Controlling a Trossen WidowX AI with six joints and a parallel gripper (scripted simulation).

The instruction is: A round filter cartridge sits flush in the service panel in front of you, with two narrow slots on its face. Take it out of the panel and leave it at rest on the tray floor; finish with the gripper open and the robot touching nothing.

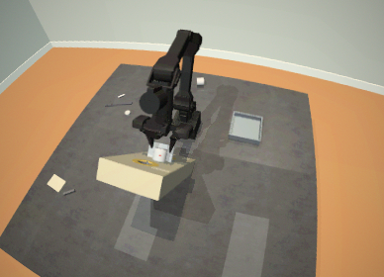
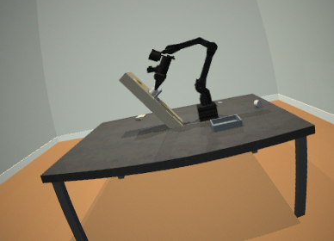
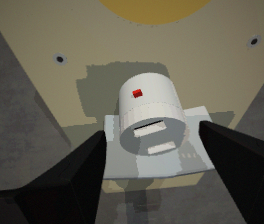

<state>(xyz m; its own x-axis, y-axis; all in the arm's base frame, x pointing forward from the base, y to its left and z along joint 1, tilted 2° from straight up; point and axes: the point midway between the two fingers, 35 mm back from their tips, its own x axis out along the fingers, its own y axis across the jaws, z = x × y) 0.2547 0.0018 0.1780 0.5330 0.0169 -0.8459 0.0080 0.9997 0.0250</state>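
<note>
My gripper tip is 10 mm short of the round grey filter cartridge and 10 mm above it. Round my gripper tip: grey tray 340 mm behind, 280 mm to the left, 220 mm below; then cream block 510 mm to the right, 220 mm below, 200 mm ahead.
</note>
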